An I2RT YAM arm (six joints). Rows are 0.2 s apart.
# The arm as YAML. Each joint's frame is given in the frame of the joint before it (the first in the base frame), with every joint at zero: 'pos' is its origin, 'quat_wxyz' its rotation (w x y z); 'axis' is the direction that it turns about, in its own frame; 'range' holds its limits. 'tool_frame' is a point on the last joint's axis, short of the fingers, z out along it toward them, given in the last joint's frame.
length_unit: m
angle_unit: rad
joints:
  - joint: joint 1
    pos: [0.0, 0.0, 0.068]
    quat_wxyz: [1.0, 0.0, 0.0, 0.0]
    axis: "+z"
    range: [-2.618, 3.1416]
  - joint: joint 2
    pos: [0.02, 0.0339, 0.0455]
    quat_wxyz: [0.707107, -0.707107, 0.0, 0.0]
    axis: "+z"
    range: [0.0, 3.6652]
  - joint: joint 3
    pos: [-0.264, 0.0, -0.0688]
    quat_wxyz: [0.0, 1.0, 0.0, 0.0]
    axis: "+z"
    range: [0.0, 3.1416]
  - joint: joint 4
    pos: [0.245, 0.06, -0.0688]
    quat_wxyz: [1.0, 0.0, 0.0, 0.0]
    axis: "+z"
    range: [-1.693, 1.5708]
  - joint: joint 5
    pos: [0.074, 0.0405, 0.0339]
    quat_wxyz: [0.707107, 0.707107, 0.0, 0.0]
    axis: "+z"
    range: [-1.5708, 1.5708]
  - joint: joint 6
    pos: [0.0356, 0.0, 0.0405]
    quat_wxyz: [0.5, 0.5, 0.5, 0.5]
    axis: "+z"
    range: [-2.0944, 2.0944]
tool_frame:
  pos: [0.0, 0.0, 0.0]
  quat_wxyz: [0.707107, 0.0, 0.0, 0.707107]
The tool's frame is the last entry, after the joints.
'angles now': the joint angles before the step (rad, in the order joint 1, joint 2, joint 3, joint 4, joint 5, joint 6). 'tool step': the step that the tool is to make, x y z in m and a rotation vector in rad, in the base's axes. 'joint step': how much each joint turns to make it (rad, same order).
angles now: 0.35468 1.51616 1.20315 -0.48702 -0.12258 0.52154
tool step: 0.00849 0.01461 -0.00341 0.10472 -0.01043 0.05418
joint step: 0.02205 0.03883 0.00533 0.08830 -0.08868 0.04552
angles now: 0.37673 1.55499 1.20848 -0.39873 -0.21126 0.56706
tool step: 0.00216 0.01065 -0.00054 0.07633 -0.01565 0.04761
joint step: 0.01958 0.01347 -0.00680 0.07105 -0.06380 0.03114
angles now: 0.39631 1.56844 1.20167 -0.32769 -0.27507 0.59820
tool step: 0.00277 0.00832 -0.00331 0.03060 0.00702 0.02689
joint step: 0.01573 0.02296 0.00568 0.02784 -0.02826 0.01747
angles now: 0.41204 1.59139 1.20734 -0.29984 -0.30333 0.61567
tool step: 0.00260 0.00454 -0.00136 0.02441 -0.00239 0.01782
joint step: 0.00652 0.01460 0.00385 0.02590 -0.02219 0.01009
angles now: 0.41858 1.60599 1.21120 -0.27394 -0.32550 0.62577
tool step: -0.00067 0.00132 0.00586 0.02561 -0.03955 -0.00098
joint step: 0.00404 -0.01309 -0.00711 0.04355 -0.00032 0.00928
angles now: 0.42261 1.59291 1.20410 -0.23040 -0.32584 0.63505
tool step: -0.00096 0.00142 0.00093 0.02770 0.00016 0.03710
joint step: 0.00055 -0.00180 -0.00327 0.01257 -0.04446 -0.00036
